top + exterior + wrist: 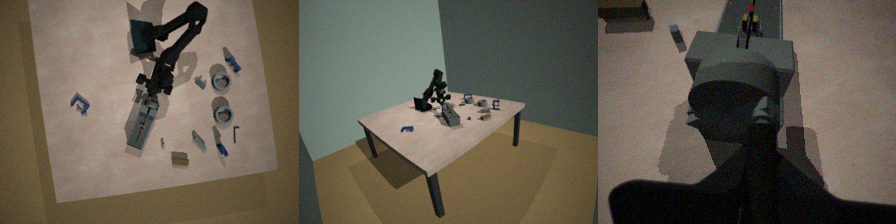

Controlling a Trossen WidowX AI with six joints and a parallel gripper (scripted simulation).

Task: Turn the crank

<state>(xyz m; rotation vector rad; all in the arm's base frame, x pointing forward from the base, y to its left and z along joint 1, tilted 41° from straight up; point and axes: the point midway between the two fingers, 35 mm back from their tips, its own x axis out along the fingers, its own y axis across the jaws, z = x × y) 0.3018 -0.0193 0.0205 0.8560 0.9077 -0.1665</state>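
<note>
My gripper tip is 170 mm short of the red pointer and 70 mm to the left of it. Round my gripper tip: small grey cube: 280 mm ahead, 40 mm to the left, 70 mm below; grey bar: 290 mm ahead, 240 mm to the left, 70 mm below; dark handle: 20 mm behind, 10 mm to the left, 30 mm above.
</note>
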